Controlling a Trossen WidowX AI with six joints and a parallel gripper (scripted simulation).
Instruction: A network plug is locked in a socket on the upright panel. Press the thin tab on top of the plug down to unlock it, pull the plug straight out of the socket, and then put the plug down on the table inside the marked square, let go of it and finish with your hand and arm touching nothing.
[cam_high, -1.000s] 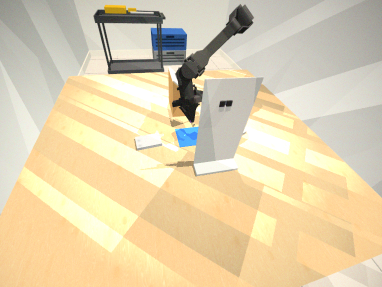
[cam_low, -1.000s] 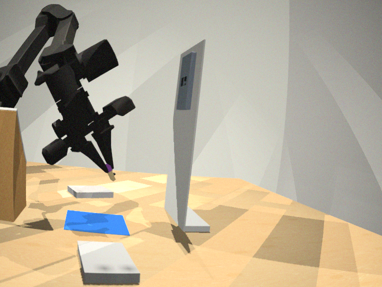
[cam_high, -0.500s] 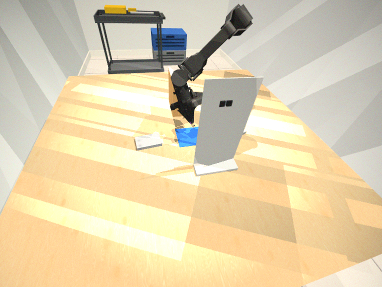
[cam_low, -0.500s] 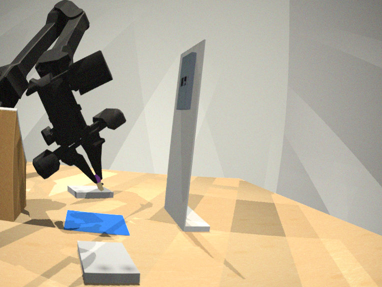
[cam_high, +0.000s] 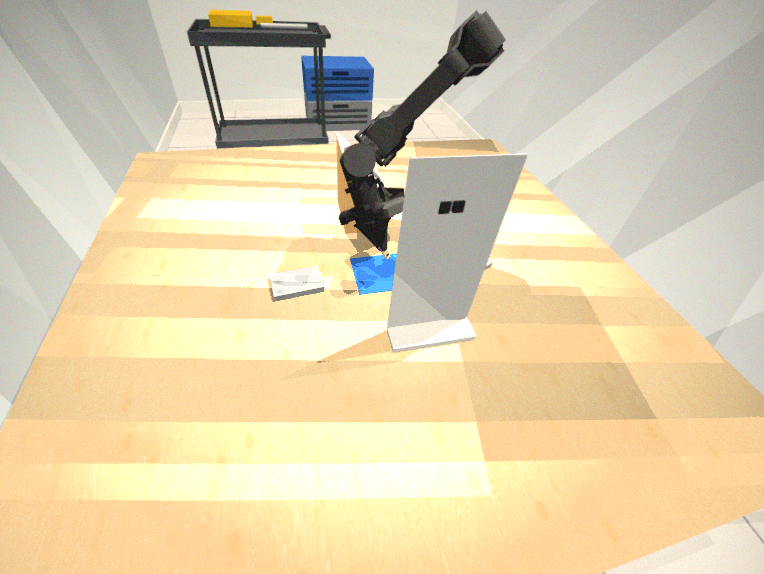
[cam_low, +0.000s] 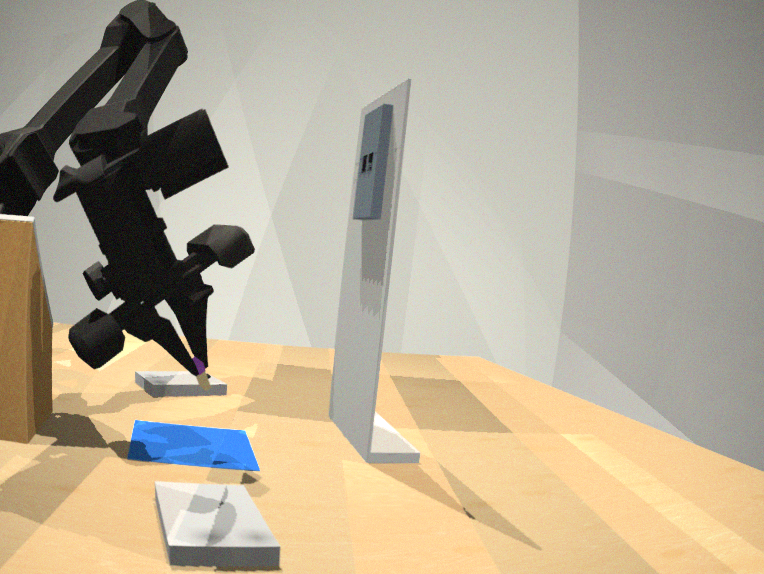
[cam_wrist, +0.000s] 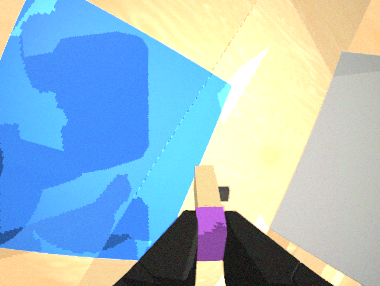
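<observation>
The blue marked square lies 7 cm below my gripper tip and 1 cm behind it. The rest, counted from my gripper tip: upright panel 17 cm ahead, 9 cm above, 5 cm to the left; network plug right at my gripper tip.
</observation>
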